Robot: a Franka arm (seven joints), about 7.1 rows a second.
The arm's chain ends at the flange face. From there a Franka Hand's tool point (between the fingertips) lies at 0.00 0.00 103.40 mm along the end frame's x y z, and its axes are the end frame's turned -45 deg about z.
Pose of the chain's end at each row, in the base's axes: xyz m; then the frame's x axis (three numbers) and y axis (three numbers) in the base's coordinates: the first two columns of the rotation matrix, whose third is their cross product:
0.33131 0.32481 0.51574 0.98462 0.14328 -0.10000 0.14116 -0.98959 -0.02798
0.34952 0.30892 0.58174 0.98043 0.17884 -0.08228 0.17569 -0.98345 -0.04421
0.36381 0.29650 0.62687 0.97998 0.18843 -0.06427 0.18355 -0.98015 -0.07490
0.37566 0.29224 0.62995 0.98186 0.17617 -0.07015 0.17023 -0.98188 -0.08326
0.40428 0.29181 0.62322 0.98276 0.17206 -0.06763 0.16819 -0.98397 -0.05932
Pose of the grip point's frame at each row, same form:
0.32066 0.32620 0.41290 0.59642 0.80106 -0.05093 0.79605 -0.59843 -0.09050
0.34034 0.31191 0.47879 0.56904 0.82186 -0.02692 0.81750 -0.56895 -0.08944
0.35584 0.30287 0.52398 0.56316 0.82631 0.00752 0.82274 -0.55983 -0.09841
0.36702 0.29946 0.52716 0.57391 0.81887 0.00927 0.81465 -0.56972 -0.10848
0.39634 0.29666 0.52024 0.57599 0.81744 -0.00588 0.81384 -0.57411 -0.08977

